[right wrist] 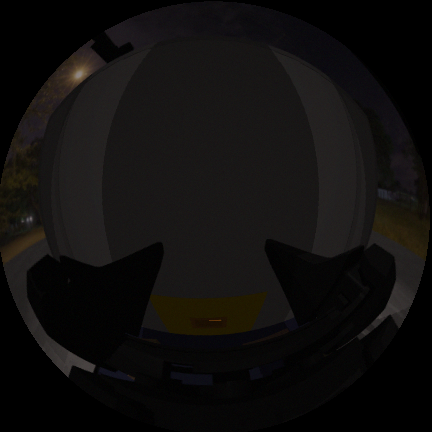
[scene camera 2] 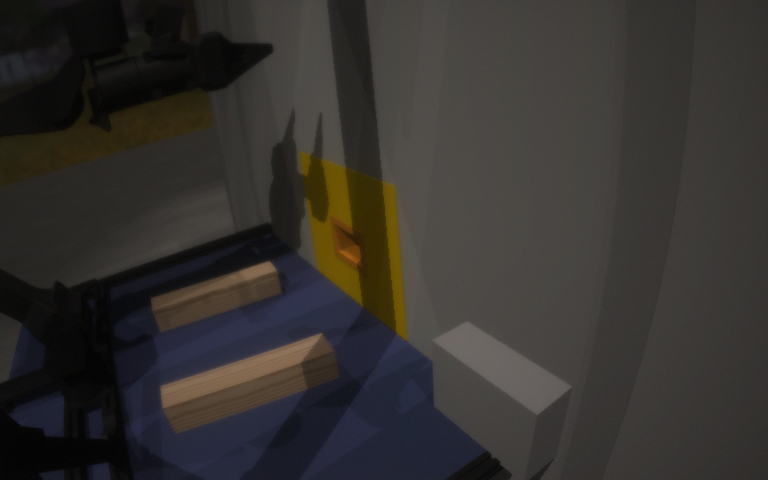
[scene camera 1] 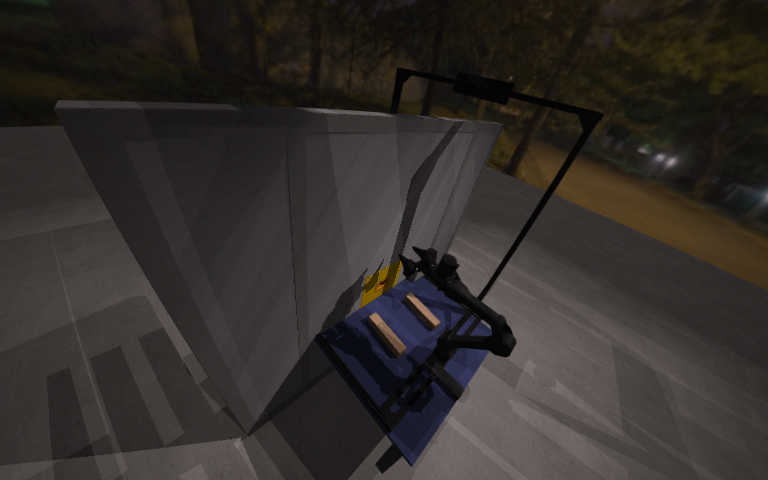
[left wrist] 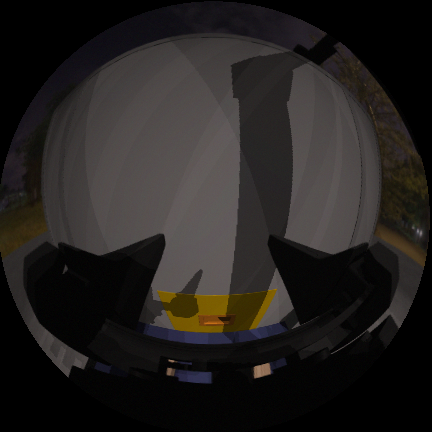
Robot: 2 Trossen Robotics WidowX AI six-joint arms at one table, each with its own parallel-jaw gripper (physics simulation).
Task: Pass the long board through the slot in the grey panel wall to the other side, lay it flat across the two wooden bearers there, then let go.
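Pixels of known places: left gripper, between the fingertips: (scene camera 2: 260, 50) (scene camera 1: 405, 250) (left wrist: 217, 240); right gripper, between the fingertips: (right wrist: 214, 246); left arm's base, origin of its link: (scene camera 2: 88, 390) (scene camera 1: 441, 355).
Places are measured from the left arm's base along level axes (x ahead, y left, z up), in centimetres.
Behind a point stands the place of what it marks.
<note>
The grey panel wall (scene camera 1: 345, 186) {x 43.2, y 29.3, z 69.2 cm} (scene camera 2: 509, 169) {x 43.2, y -32.4, z 26.3 cm} (left wrist: 195, 150) {x 43.2, y 2.8, z 47.2 cm} (right wrist: 210, 150) {x 48.2, y 0.0, z 47.7 cm} carries a yellow plate (scene camera 2: 322, 249) {x 43.2, y 8.7, z 3.9 cm} with an orange-rimmed slot (scene camera 1: 381, 284) {x 44.4, y -2.7, z 6.0 cm} (scene camera 2: 348, 244) {x 45.0, y 2.4, z 6.4 cm} (left wrist: 216, 320) {x 44.2, y -1.4, z 6.0 cm} (right wrist: 208, 322) {x 47.0, y -1.3, z 6.0 cm}. Two wooden bearers, one (scene camera 1: 386, 333) {x 23.3, y 13.8, z 2.5 cm} (scene camera 2: 249, 384) {x 21.0, y -14.0, z 1.9 cm} and the other (scene camera 1: 421, 311) (scene camera 2: 215, 295), lie apart on the blue table on the left arm's side. My left gripper (scene camera 1: 408, 254) {x 34.7, y 0.0, z 38.1 cm} (left wrist: 217, 240) {x 34.7, y 0.0, z 38.1 cm} is open and empty, above the slot's height and facing the wall. My right gripper (right wrist: 214, 246) {x 56.7, y 0.0, z 37.9 cm} is open and empty, facing the wall's other side. Brown strips (right wrist: 265, 338) {x 54.6, y 14.9, z 3.1 cm} show low behind it; I cannot tell whether they are the long board.
The blue table (scene camera 1: 419, 441) {x -12.7, y 32.0, z -1.9 cm} (scene camera 2: 362, 418) {x 30.6, y -23.4, z -1.9 cm} meets the wall below the slot. A pale block (scene camera 2: 498, 362) {x 40.8, y -34.2, z 8.1 cm} stands against the wall at the table's edge. A black overhead frame (scene camera 1: 530, 220) {x 3.0, y -34.2, z 61.5 cm} rises beside the left arm. The left arm's shadow falls on the yellow plate.
</note>
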